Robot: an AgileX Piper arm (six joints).
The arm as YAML. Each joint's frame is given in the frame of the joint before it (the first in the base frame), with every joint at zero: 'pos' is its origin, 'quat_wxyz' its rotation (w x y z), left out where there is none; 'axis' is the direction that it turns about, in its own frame. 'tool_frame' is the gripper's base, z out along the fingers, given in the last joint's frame.
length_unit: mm
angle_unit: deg
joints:
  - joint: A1
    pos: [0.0, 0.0, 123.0]
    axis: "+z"
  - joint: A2
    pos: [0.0, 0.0, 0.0]
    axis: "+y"
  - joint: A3
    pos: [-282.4, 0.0, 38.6]
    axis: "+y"
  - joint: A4
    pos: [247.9, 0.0, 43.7]
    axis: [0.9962, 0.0, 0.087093]
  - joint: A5
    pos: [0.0, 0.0, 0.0]
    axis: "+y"
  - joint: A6
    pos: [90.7, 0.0, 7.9]
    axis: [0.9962, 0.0, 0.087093]
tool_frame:
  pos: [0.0, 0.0, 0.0]
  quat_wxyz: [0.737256, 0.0, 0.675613, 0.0]
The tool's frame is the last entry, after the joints.
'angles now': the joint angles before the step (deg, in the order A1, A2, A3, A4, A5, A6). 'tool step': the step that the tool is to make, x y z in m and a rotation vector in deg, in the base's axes. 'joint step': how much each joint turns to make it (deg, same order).
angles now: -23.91, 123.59, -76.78, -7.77, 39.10, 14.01
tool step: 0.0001, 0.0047, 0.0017, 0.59, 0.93, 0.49
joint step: 0.58, -0.26, -0.05, 0.46, 1.39, -0.35
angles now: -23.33, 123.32, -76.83, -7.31, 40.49, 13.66
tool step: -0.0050, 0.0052, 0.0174, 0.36, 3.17, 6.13
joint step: 0.45, -2.51, -0.23, 0.39, 5.29, -6.50
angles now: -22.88, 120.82, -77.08, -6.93, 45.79, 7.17
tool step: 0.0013, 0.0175, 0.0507, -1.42, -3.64, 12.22
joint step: 2.10, -7.27, -0.38, 2.25, 2.88, -11.79
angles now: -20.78, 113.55, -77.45, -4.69, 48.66, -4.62
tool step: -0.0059, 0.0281, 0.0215, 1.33, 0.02, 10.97
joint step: 3.05, -4.54, 1.85, 3.57, 2.77, -9.98
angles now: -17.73, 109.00, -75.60, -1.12, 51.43, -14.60
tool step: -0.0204, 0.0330, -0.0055, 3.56, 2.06, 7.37
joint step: 3.27, -3.95, 7.24, 4.40, -0.23, -6.38
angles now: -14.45, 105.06, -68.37, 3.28, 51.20, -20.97
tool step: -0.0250, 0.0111, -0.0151, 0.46, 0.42, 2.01
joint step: 0.67, -3.10, 8.49, 0.94, -4.78, -2.15
